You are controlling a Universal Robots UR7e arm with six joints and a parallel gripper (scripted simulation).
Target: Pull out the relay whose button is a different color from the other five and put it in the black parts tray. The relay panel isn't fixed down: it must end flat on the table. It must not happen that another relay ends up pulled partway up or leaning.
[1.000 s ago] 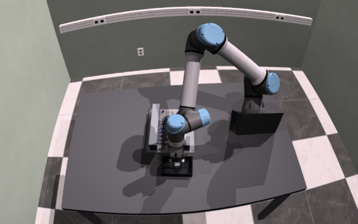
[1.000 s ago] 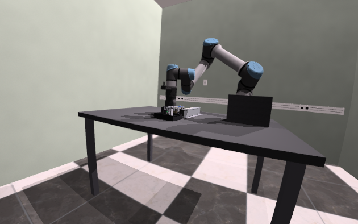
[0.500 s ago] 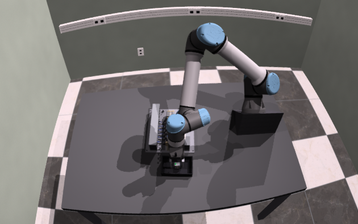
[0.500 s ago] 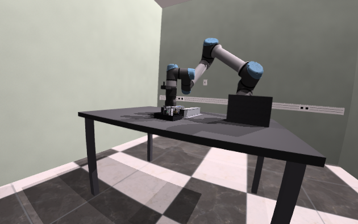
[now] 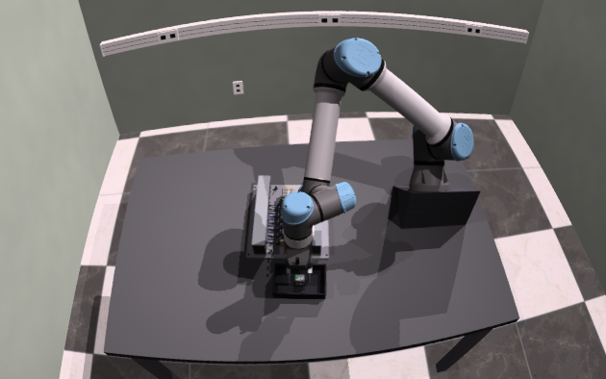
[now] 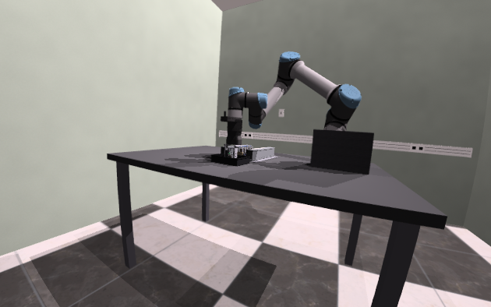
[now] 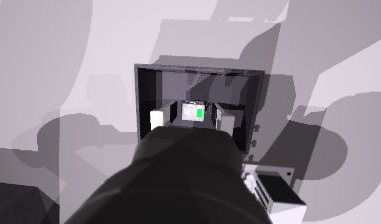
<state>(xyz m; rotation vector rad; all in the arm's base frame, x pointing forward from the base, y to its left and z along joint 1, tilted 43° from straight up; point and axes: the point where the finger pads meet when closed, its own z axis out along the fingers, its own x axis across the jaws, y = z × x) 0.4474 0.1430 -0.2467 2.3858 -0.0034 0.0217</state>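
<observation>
Right now the black parts tray is 3 cm below my hand.
</observation>
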